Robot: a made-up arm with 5 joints.
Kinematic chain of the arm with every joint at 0, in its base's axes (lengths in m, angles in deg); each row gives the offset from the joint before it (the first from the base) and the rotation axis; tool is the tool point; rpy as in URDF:
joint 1: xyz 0 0 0.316 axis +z
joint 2: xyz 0 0 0 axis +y
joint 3: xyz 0.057 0 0.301 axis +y
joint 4: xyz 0.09 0 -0.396 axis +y
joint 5: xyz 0.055 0 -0.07 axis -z
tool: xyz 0 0 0 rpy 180 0 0
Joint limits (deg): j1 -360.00..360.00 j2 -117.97..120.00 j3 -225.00..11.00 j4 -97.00..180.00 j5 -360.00..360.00
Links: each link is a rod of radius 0.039 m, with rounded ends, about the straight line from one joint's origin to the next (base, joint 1, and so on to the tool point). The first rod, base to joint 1, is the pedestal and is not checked.
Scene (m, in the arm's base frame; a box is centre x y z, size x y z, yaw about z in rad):
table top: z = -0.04
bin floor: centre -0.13 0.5 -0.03 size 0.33 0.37 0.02 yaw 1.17
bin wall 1: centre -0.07 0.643 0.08 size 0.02 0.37 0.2 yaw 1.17
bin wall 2: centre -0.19 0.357 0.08 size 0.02 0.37 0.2 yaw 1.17
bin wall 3: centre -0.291 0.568 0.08 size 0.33 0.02 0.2 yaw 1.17
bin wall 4: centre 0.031 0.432 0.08 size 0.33 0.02 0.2 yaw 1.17
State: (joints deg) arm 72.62 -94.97 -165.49 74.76 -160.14
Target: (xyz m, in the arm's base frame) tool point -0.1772 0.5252 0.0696
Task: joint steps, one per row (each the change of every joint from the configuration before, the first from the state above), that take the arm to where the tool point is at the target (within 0.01 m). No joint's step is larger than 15 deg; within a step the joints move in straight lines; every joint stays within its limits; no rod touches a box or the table.
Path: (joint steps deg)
1: 3.60 14.88 7.99 -0.01 0.00
2: 3.60 14.88 7.98 0.00 0.00
3: 3.61 14.88 7.99 -0.01 0.00
4: 3.60 14.88 7.99 0.00 0.00
5: 3.60 14.89 7.99 -0.01 0.00
6: 3.60 14.88 7.98 -0.01 0.00
7: 3.61 14.88 7.99 0.00 0.00
8: 3.60 14.88 7.99 -0.01 0.00
9: 3.60 14.88 7.99 0.00 0.00
10: 3.60 14.88 7.98 -0.01 0.00

